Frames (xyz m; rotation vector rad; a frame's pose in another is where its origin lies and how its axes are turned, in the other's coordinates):
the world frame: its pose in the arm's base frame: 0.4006 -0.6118 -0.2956 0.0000 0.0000 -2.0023
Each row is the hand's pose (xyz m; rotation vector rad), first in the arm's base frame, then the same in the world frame.
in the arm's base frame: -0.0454 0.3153 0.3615 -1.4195 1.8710 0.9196
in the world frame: -0.6556 -0.7929 0.6571 2.5715 0.2046 -1.2913
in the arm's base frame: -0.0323 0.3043 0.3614 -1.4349 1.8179 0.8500
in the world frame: -0.6511 -0.7764 0.6570 2.6132 0.2584 -1.3458
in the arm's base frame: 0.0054 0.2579 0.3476 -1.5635 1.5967 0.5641
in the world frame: -0.6247 -0.7227 0.6432 -2.6727 -0.5564 1.4259
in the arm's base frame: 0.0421 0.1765 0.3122 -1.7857 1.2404 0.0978
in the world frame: -0.5661 -0.6553 0.6078 -2.2637 -0.9412 1.1421
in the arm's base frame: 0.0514 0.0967 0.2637 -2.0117 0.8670 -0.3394
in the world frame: -0.4975 -0.6135 0.5593 -1.8927 -1.2789 0.7794
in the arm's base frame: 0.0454 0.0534 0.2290 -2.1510 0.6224 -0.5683
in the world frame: -0.4557 -0.6009 0.5246 -1.6815 -1.4733 0.5513
